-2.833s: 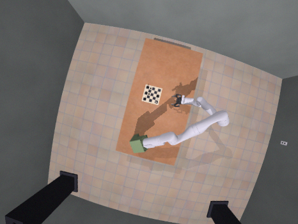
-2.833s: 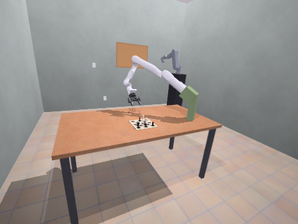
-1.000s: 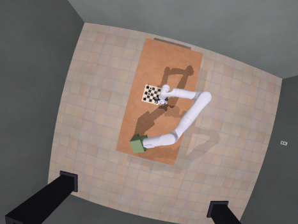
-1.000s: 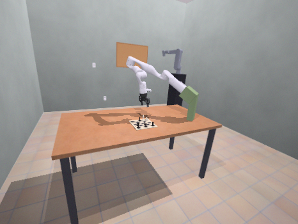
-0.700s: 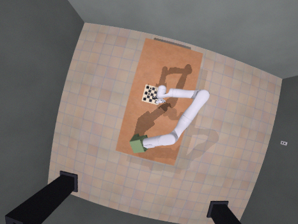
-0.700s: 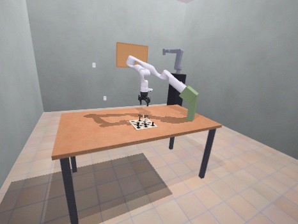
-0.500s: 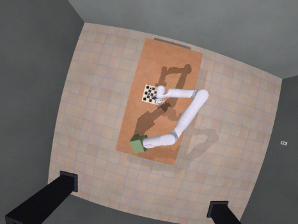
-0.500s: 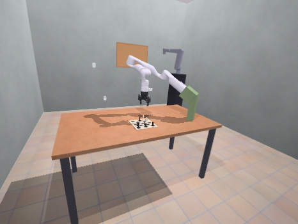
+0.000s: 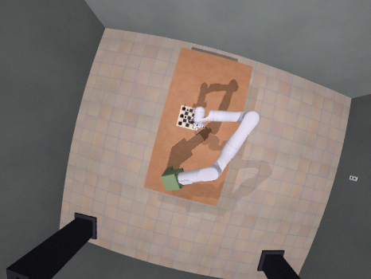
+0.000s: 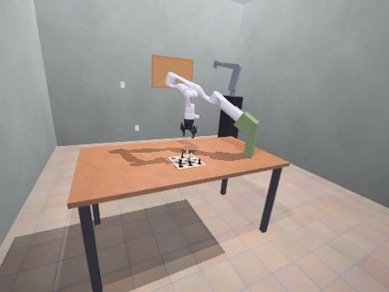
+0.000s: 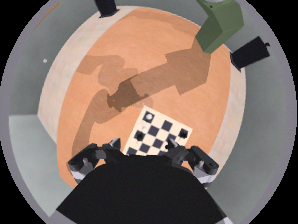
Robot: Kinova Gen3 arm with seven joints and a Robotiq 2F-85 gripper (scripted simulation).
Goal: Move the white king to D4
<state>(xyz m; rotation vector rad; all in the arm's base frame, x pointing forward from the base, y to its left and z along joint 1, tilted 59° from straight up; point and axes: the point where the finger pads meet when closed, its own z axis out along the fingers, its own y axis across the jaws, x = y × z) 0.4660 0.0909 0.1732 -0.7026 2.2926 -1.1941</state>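
Now: hand 14 cm above the white king. Also, from my hand: white piece (4 cm behind, 16 cm below); chessboard (5 cm ahead, 7 cm to the left, 18 cm below).
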